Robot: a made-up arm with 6 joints. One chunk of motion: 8 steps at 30 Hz.
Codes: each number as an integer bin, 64 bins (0 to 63) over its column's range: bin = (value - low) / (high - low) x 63, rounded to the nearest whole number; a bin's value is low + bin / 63 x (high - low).
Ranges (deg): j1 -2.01..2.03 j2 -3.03..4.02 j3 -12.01..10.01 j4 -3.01..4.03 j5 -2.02..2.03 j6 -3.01..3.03
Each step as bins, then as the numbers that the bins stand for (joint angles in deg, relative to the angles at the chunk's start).
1 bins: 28 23 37 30 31 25
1 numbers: -0.21 -0.46 0.92 0.34 -0.03 -0.61
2 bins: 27 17 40 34 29 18
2 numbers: -0.28 -1.13 1.97 0.79 -0.16 -1.28
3 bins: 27 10 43 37 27 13
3 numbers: -0.28 -1.91 3.02 1.12 -0.28 -1.76
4 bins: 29 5 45 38 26 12
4 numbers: -0.15 -2.47 3.72 1.24 -0.35 -1.86
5 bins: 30 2 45 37 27 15
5 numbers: -0.09 -2.81 3.72 1.12 -0.28 -1.57
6 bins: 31 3 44 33 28 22
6 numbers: -0.02 -2.69 3.37 0.68 -0.22 -0.90
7 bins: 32 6 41 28 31 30
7 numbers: 0.04 -2.36 2.32 0.12 -0.03 -0.13
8 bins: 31 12 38 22 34 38
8 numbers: -0.02 -1.69 1.27 -0.55 0.17 0.63
